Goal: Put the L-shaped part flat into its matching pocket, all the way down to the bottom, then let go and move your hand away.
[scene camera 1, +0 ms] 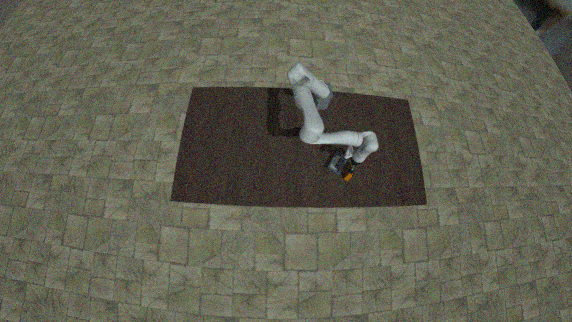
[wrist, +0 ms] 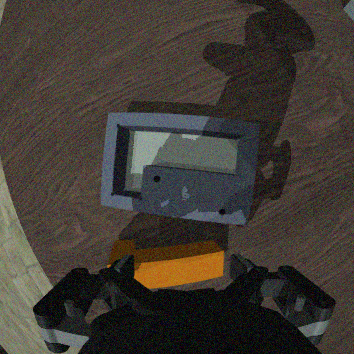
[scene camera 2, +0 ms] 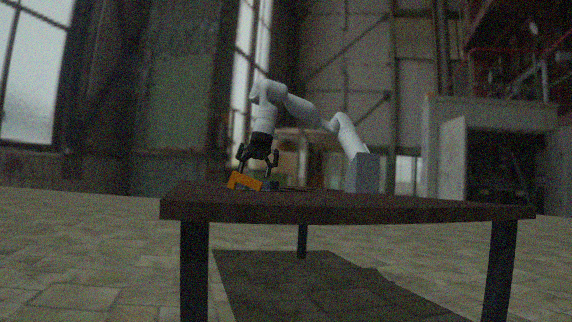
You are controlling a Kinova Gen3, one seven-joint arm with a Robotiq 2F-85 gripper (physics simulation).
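Seen in the pictures: gripper, fingertip midpoint: (scene camera 1: pixel 350 166) (wrist: pixel 182 265) (scene camera 2: pixel 253 175); arm's base, link origin: (scene camera 1: pixel 323 92) (scene camera 2: pixel 362 163).
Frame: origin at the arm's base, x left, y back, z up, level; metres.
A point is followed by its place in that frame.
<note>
The orange L-shaped part (scene camera 1: pixel 348 176) @(y -0.553, x 0.207, z -0.075 m) (scene camera 2: pixel 246 181) @(y -0.508, x 0.243, z -0.099 m) (wrist: pixel 180 270) @(y -0.491, x 0.231, z -0.087 m) is outside the pocket, beside the grey-blue block. In scene camera 2 it looks upright on edge, its corner up, a short leg down at the left and its long arm sloping down to the right. The block (scene camera 2: pixel 271 185) @(y -0.418, x 0.209, z -0.108 m) (wrist: pixel 160 120) @(y -0.459, x 0.098, z -0.093 m) lies on the table, and its L-shaped pocket (wrist: pixel 200 152) @(y -0.437, x 0.135, z -0.124 m) is empty, with a pale floor. My gripper (scene camera 2: pixel 255 174) @(y -0.485, x 0.222, z -0.078 m) (wrist: pixel 182 265) @(y -0.485, x 0.222, z -0.078 m) is open, pointing down over the part. In the wrist view its fingertips show at either end of the part, apart from it. Scene camera 1 shows the fingertips poorly.
The dark brown table (scene camera 1: pixel 235 150) @(y -0.452, x -0.559, z -0.129 m) (scene camera 2: pixel 425 209) @(y -0.193, x 0.832, z -0.132 m) (wrist: pixel 60 150) @(y -0.603, x 0.061, z -0.129 m) carries the arm's grey base (scene camera 2: pixel 363 172) @(y -0.010, x 0.046, z -0.040 m). The table's edge curves along the left of the wrist view, with tiled floor (wrist: pixel 17 270) beyond. The arm's shadow (wrist: pixel 265 85) @(y -0.337, x 0.090, z -0.129 m) falls across the block and the table.
</note>
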